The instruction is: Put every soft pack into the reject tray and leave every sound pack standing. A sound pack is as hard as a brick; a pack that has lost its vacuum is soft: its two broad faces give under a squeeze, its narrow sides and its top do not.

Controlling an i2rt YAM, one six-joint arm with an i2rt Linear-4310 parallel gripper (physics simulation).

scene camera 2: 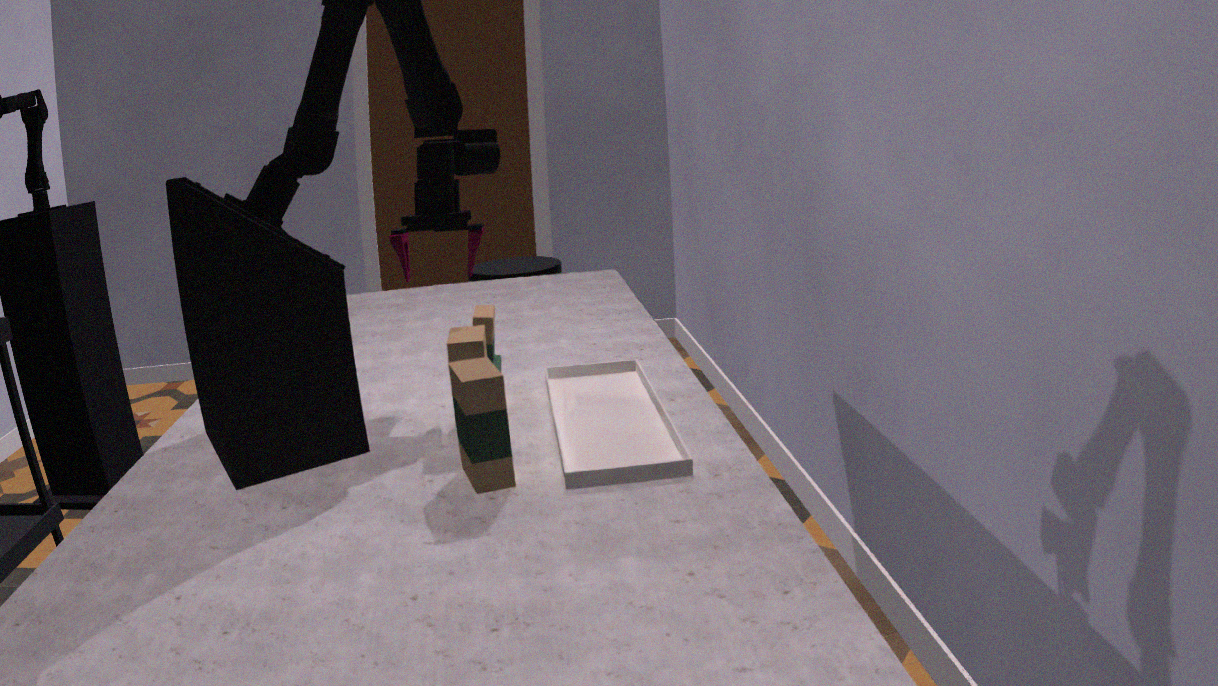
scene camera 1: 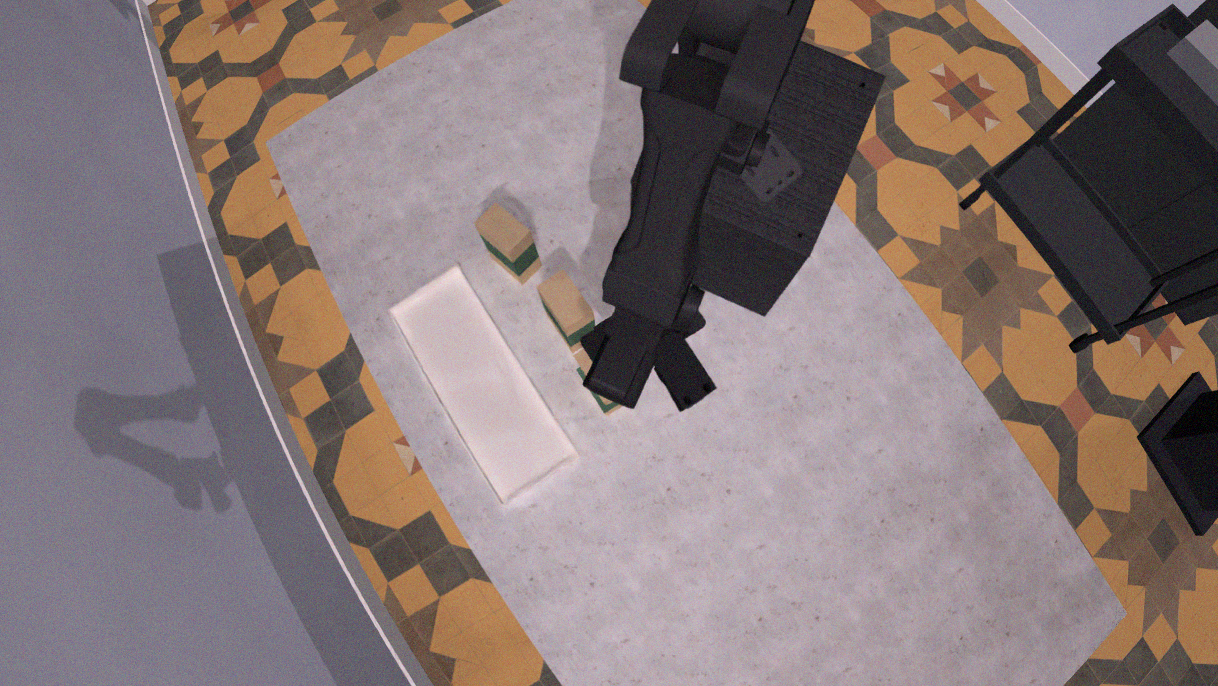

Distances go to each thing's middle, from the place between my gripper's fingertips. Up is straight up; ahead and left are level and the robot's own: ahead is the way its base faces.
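Labels:
My hand's now 130 mm to the left of the white reject tray point(scene camera 1: 514, 440), 230 mm short of it, and 180 mm above it.

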